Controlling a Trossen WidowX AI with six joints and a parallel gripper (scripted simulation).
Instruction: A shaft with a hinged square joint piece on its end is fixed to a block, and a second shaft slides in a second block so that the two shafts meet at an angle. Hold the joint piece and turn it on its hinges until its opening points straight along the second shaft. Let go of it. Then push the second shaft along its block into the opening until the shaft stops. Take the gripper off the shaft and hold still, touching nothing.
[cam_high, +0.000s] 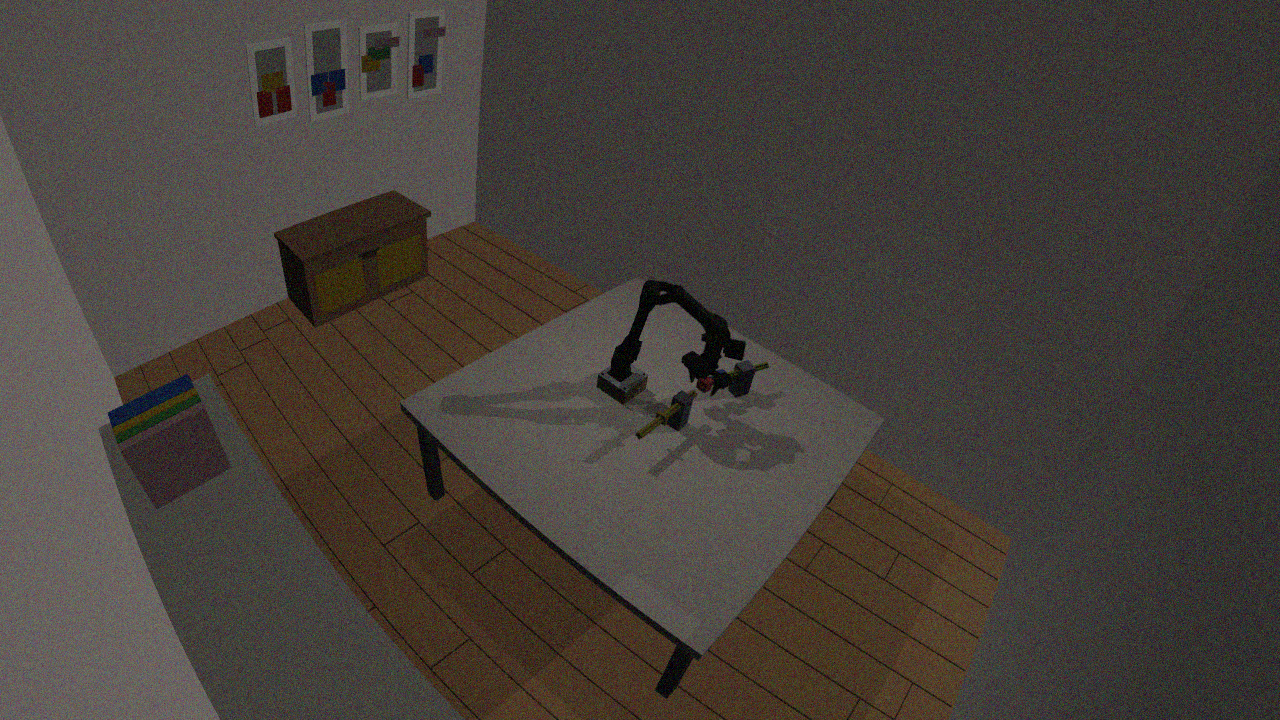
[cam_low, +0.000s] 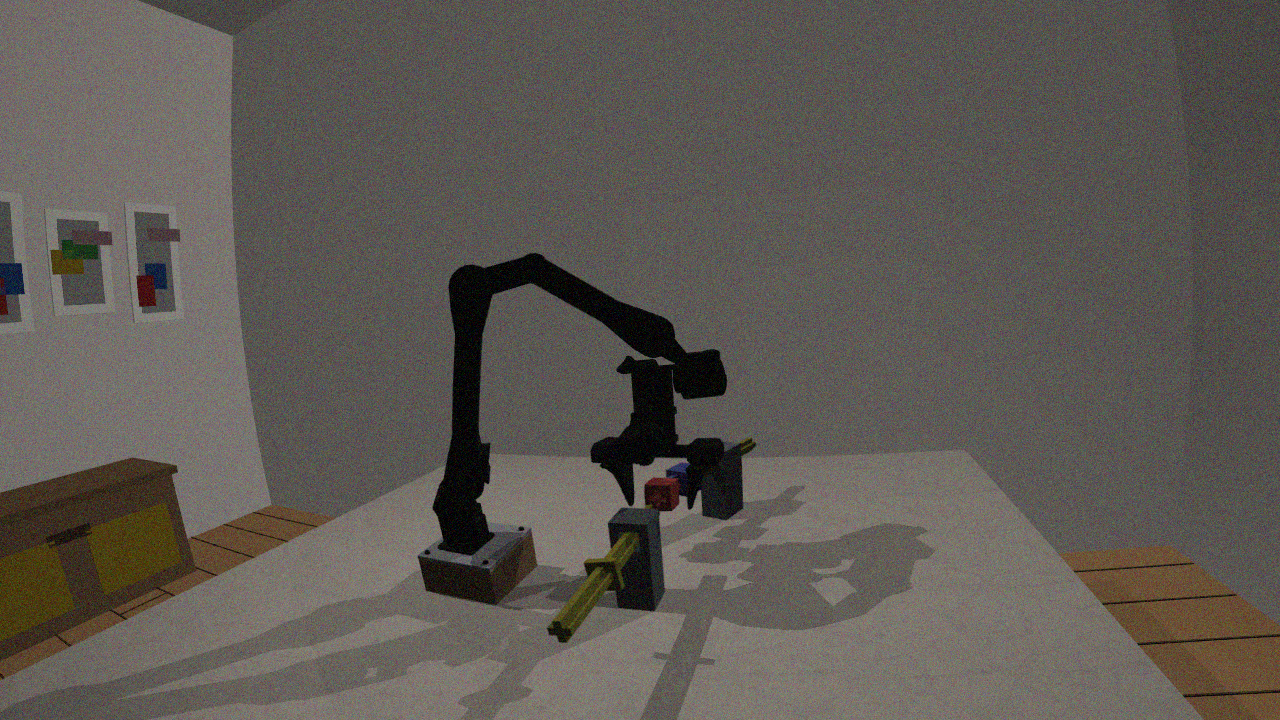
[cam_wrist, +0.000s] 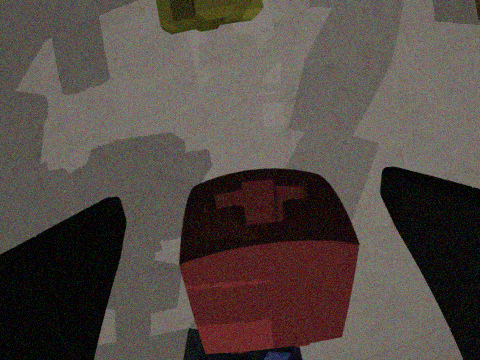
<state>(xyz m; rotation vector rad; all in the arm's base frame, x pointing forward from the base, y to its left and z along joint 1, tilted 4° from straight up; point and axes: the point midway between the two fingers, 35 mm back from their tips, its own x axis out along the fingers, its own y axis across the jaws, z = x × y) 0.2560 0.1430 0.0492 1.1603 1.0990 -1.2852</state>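
The red square joint piece is 2 cm to the left of my gripper tip and 2 cm above it.
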